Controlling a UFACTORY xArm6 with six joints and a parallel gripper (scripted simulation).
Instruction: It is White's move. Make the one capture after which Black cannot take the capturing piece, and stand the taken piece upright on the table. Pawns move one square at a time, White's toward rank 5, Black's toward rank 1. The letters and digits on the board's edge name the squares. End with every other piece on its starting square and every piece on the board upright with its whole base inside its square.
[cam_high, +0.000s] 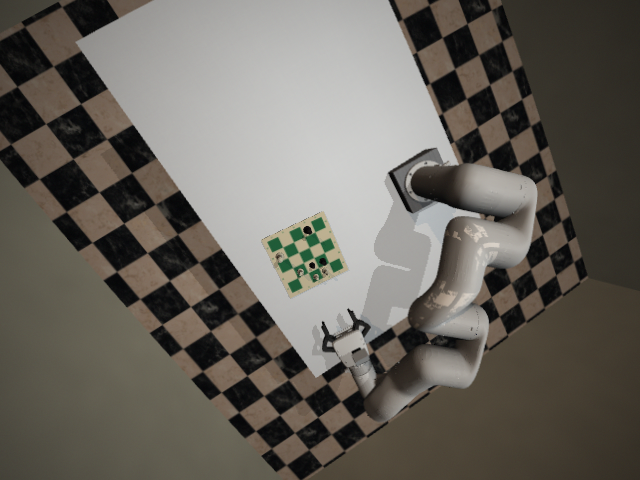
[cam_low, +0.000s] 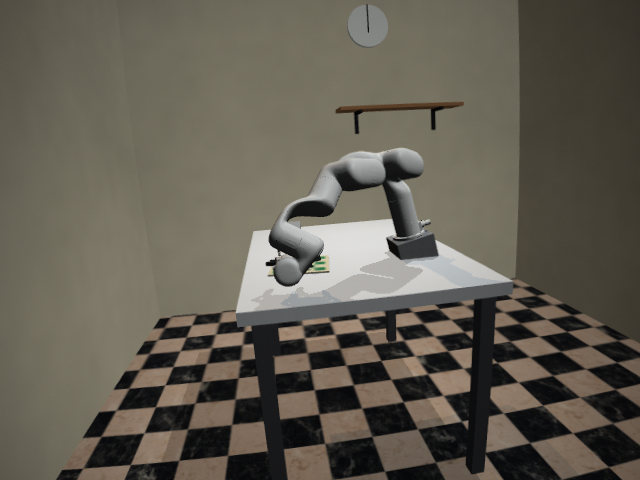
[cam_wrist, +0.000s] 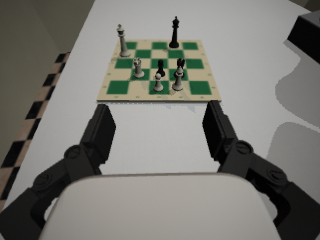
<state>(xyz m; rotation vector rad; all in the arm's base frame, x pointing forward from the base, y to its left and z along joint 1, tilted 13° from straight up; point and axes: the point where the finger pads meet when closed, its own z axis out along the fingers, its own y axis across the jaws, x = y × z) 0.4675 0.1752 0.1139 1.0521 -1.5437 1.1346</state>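
The black pawn lies 170 mm to the right of my hand, 70 mm below it and 40 mm behind it. Also, from my hand: white piece (260 mm to the right, 50 mm below, 20 mm ahead); green-and-cream chessboard (200 mm to the right, 80 mm below, 50 mm behind); white pawn (130 mm to the right, 70 mm below, 30 mm behind).
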